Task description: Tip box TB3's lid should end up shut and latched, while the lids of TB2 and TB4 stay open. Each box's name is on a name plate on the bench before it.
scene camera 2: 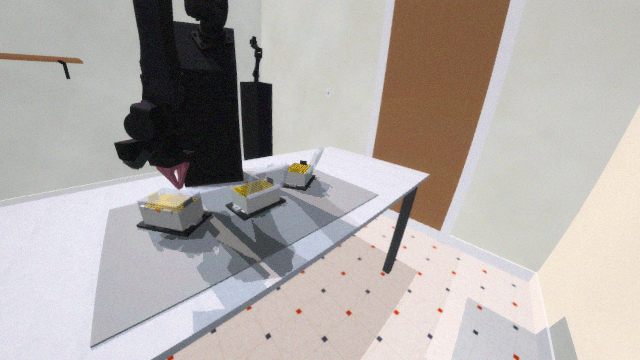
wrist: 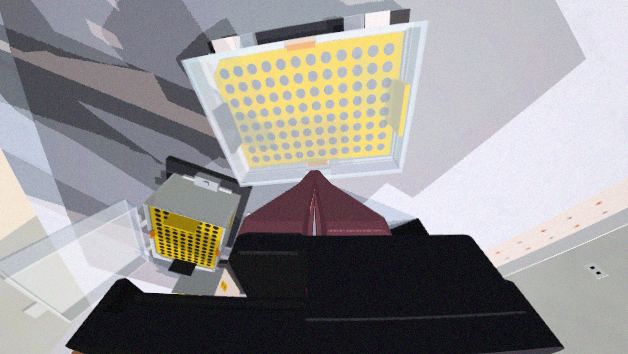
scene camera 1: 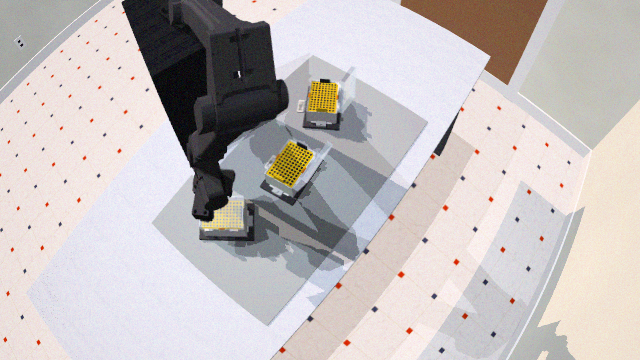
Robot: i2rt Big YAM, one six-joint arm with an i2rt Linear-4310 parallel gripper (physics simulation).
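Pixels of known places: gripper, fingertip midpoint: (scene camera 2: 180, 188) (wrist: 314, 177); arm's base at its link origin: (scene camera 2: 212, 40).
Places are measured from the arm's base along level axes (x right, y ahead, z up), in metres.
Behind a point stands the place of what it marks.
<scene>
The nearest box, TB3 by its lowered lid (scene camera 1: 225, 217) {x 0.315, y 0.184, z -0.436 m} (scene camera 2: 172, 215) {x 0.331, y 0.219, z -0.463 m} (wrist: 315, 100) {x 0.319, y 0.165, z -0.436 m}, holds a yellow rack under a clear lid. Whether the lid is fully seated or latched cannot be told. My gripper (scene camera 2: 180, 187) {x 0.267, y 0.155, z -0.434 m} (wrist: 314, 177) {x 0.267, y 0.155, z -0.434 m} is shut and empty, its tips together close by the lid's edge; contact cannot be told. In scene camera 1 the arm hides the fingers. The middle box (scene camera 1: 290, 165) (scene camera 2: 256, 200) {x 0.151, y 0.324, z -0.473 m} (wrist: 192, 200) {x 0.173, y 0.279, z -0.475 m} has its clear lid (scene camera 1: 320, 155) {x 0.116, y 0.369, z -0.369 m} (wrist: 80, 260) {x 0.139, y 0.360, z -0.406 m} open. The far box (scene camera 1: 323, 100) (scene camera 2: 299, 177) {x -0.068, y 0.339, z -0.471 m} has its lid (scene camera 1: 348, 82) {x -0.172, y 0.366, z -0.421 m} (scene camera 2: 318, 156) {x -0.108, y 0.394, z -0.388 m} upright and open. No name plate is readable.
The boxes stand in a row on a grey mat (scene camera 1: 270, 300) {x 0.471, y 0.347, z -0.514 m} (scene camera 2: 125, 300) {x 0.485, y 0.321, z -0.513 m} (wrist: 500, 100) {x 0.339, y -0.013, z -0.514 m} on the white bench (scene camera 1: 125, 275) {x 0.578, y -0.089, z -0.516 m} (scene camera 2: 30, 250) {x 0.561, y -0.005, z -0.517 m}. The arm's black pedestal (scene camera 2: 212, 115) {x 0.064, y 0.055, z -0.257 m} stands behind the bench. The middle box stands near TB3, its open lid on the side away from the arm.
</scene>
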